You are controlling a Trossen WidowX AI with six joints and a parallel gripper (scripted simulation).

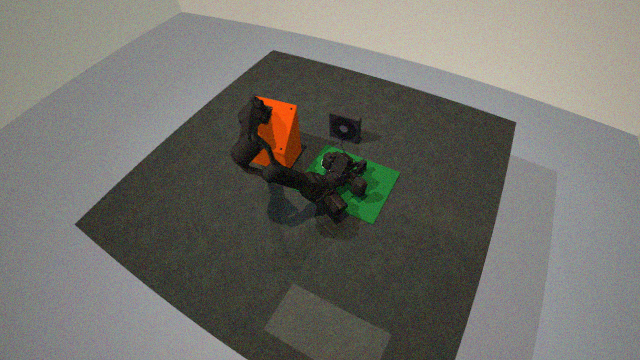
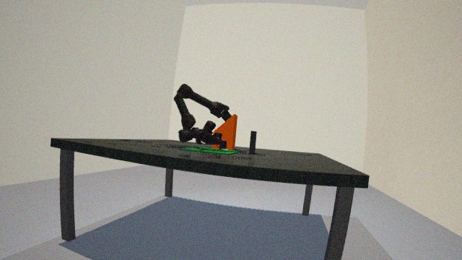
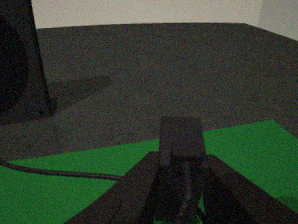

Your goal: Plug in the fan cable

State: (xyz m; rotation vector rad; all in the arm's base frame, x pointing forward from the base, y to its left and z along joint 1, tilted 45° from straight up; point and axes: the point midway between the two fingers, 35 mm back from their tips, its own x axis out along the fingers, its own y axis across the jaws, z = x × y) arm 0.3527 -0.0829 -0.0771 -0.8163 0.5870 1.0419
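Now: gripper tip 3 cm past the green board, 5 cm to the left of it and 6 cm above it. The rest, counted from my gripper tip: dark fan plug 1 cm to the left, 1 cm below; then dark square fan 12 cm behind, 14 cm to the left, 1 cm above.
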